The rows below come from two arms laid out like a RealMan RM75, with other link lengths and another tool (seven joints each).
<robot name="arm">
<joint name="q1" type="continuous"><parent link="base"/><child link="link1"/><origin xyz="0 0 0.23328"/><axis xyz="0 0 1"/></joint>
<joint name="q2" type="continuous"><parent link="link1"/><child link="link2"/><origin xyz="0 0 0"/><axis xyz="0 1 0"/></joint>
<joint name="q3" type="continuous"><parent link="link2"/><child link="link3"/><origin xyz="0 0 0.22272"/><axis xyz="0 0 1"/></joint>
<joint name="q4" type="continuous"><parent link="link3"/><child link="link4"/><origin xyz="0 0 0"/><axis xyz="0 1 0"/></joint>
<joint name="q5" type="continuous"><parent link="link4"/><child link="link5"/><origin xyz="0 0 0.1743"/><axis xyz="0 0 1"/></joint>
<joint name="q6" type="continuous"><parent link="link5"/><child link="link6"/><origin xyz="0 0 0"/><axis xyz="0 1 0"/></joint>
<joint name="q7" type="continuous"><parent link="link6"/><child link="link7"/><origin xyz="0 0 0.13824"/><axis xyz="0 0 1"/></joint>
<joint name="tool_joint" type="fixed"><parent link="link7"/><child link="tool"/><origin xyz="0.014 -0.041 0.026" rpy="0.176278 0 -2.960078"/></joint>
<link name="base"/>
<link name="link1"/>
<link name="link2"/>
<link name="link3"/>
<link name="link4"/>
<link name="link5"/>
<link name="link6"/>
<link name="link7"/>
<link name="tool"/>
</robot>
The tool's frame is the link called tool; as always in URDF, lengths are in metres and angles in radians. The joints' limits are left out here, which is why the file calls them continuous.
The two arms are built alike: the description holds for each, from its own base.
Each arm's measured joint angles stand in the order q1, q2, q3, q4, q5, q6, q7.
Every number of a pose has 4 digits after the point. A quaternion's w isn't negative.
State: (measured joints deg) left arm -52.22 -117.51 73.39 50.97 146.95 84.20 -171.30; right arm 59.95 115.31 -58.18 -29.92 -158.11 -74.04 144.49
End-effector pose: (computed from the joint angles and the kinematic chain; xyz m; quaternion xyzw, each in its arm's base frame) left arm -0.1871 0.3697 -0.0178 0.4837 -0.8637 -0.0706 0.1224; right arm 0.2291 0.3784 -0.0068 0.5230 0.8350 0.1103 0.1307
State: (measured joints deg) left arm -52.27 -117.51 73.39 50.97 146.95 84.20 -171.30; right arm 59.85 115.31 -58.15 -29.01 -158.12 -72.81 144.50
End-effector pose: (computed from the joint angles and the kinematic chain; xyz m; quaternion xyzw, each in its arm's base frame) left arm -0.1868 0.3699 -0.0178 0.4833 -0.8639 -0.0707 0.1224; right arm 0.2321 0.3784 -0.0081 0.5252 0.8334 0.1140 0.1289
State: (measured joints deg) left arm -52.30 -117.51 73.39 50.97 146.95 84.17 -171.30; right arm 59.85 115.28 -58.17 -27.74 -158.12 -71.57 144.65
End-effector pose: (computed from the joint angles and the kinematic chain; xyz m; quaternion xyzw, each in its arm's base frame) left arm -0.1866 0.3701 -0.0178 0.4831 -0.8641 -0.0709 0.1222; right arm 0.2356 0.3776 -0.0100 0.5291 0.8306 0.1165 0.1284
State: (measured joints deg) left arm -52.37 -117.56 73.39 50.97 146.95 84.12 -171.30; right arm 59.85 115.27 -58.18 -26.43 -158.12 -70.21 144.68
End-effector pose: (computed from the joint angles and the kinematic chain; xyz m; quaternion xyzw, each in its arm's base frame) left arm -0.1859 0.3703 -0.0182 0.4824 -0.8645 -0.0709 0.1218; right arm 0.2390 0.3769 -0.0119 0.5321 0.8284 0.1193 0.1279
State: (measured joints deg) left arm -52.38 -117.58 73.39 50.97 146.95 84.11 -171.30; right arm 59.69 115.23 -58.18 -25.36 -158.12 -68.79 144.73
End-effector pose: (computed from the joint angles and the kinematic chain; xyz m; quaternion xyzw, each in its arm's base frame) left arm -0.1858 0.3703 -0.0183 0.4823 -0.8646 -0.0708 0.1217; right arm 0.2430 0.3765 -0.0131 0.5351 0.8260 0.1239 0.1262
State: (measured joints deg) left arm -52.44 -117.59 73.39 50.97 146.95 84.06 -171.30; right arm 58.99 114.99 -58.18 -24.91 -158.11 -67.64 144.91
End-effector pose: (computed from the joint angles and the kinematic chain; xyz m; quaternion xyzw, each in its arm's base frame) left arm -0.1854 0.3706 -0.0183 0.4817 -0.8650 -0.0711 0.1214; right arm 0.2492 0.3758 -0.0115 0.5407 0.8217 0.1313 0.1234
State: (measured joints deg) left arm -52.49 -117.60 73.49 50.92 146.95 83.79 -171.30; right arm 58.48 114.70 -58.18 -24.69 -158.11 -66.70 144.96
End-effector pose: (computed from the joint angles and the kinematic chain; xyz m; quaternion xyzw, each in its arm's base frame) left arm -0.1850 0.3712 -0.0185 0.4806 -0.8656 -0.0725 0.1208; right arm 0.2536 0.3764 -0.0091 0.5434 0.8191 0.1388 0.1207
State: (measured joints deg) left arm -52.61 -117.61 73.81 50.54 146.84 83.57 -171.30; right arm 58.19 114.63 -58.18 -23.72 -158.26 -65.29 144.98
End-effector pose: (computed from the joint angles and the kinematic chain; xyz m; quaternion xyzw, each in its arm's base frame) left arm -0.1852 0.3710 -0.0198 0.4801 -0.8657 -0.0716 0.1226; right arm 0.2585 0.3757 -0.0094 0.5461 0.8164 0.1445 0.1202
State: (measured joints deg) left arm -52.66 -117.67 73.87 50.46 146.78 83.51 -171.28; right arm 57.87 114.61 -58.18 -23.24 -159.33 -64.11 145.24
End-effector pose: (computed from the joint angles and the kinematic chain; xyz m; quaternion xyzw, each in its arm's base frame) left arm -0.1848 0.3708 -0.0205 0.4797 -0.8660 -0.0708 0.1226; right arm 0.2638 0.3757 -0.0075 0.5461 0.8138 0.1542 0.1251
